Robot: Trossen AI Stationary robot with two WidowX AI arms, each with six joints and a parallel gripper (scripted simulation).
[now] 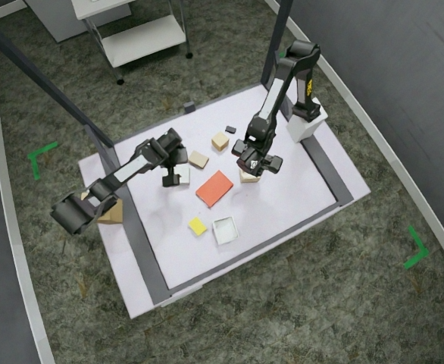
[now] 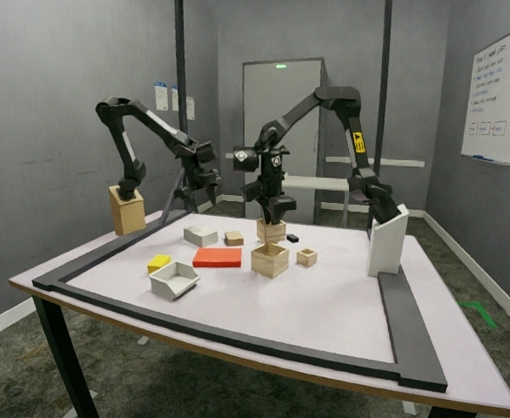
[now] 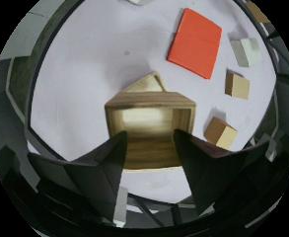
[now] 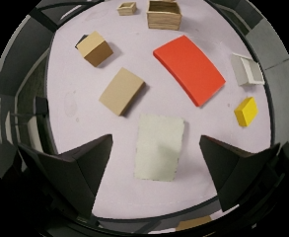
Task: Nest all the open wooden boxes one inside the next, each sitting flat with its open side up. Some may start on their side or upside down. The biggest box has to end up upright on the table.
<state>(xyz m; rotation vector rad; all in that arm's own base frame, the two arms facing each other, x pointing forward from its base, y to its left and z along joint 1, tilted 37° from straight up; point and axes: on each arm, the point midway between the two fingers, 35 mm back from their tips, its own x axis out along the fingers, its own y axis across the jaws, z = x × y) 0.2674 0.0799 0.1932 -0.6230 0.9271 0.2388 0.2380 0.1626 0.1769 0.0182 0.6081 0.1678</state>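
Right now my left hand is 6 cm above the mid-sized wooden box. The rest, counted from my left hand: biggest wooden box: 15 cm below; then flat red block: 17 cm to the right, 16 cm below; then small wooden box: 16 cm below, 10 cm to the left, 8 cm behind.
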